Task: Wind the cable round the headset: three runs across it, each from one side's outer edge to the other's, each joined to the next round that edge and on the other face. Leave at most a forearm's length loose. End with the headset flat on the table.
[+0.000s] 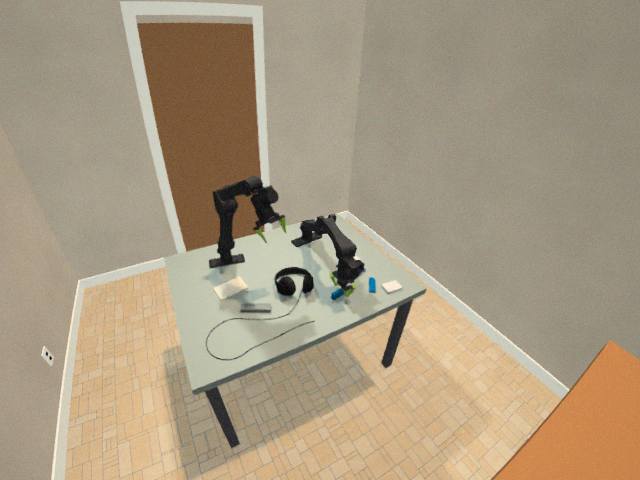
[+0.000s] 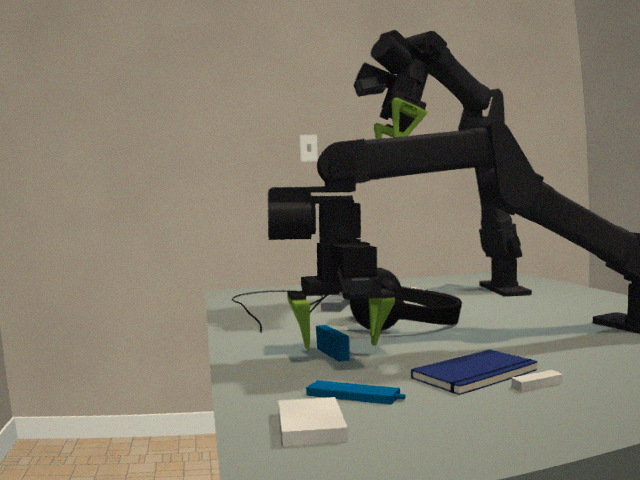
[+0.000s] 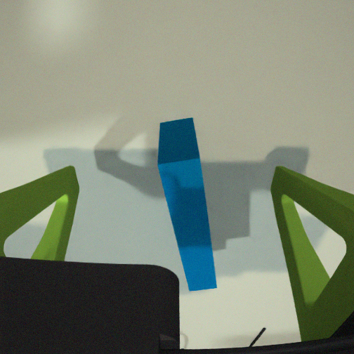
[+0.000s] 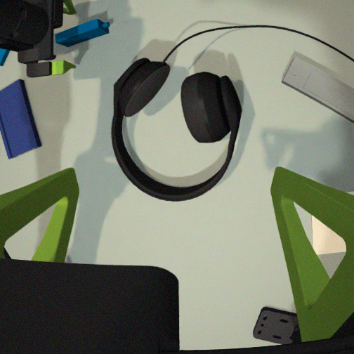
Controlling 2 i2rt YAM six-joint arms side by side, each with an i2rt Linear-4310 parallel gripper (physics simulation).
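Pixels of known places: left gripper, between the fingertips: [image 1: 341,291] [image 2: 341,347]; right gripper, between the fingertips: [image 1: 276,237]; left arm's base, origin of its link: [image 1: 307,239]; right arm's base, origin of its link: [image 1: 227,261] [image 2: 504,289].
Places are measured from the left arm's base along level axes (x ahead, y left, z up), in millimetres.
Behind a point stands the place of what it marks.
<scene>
The black headset [image 1: 285,285] @[x 361, y -377, z 81 mm] [image 2: 449,310] @[x 270, y -207, z 33 mm] [image 4: 205,107] lies on the table with its cups toward the cable side. Its thin black cable [image 1: 207,341] @[x 400, y -798, z 3 mm] [image 2: 251,313] @[x 543, y -506, z 3 mm] [image 4: 260,26] runs from one cup in a wide loose loop, with no run across the headset. My left gripper [image 1: 342,288] @[x 494, y -132, z 15 mm] [image 2: 341,346] @[x 494, y -132, z 15 mm] [image 3: 174,176] is open, low over the table beside the headset; its fingers stand either side of a blue block [image 2: 332,343] @[x 506, y -133, z 22 mm] [image 3: 192,215] [image 4: 82,33], apart from it. My right gripper [image 1: 275,236] @[x 293, y -375, z 315 mm] [image 4: 174,178] is open, high above the table behind the headset.
A second blue piece [image 1: 372,285] @[x 551, y 31, z 10 mm] [image 2: 354,391] @[x 547, y 50, z 10 mm] and a white block [image 1: 391,286] @[x 618, y 104, z 15 mm] [image 2: 312,421] @[x 622, y 133, z 15 mm] lie near the right end. A navy notebook [image 2: 475,369] @[x 387, y 52, z 12 mm] [image 4: 19,119] lies near a small white bar [image 2: 536,380] @[x 351, y 129, z 11 mm]. A grey bar [image 1: 255,307] @[x 354, y -539, z 20 mm] [image 4: 315,82] lies between headset and cable loop.
</scene>
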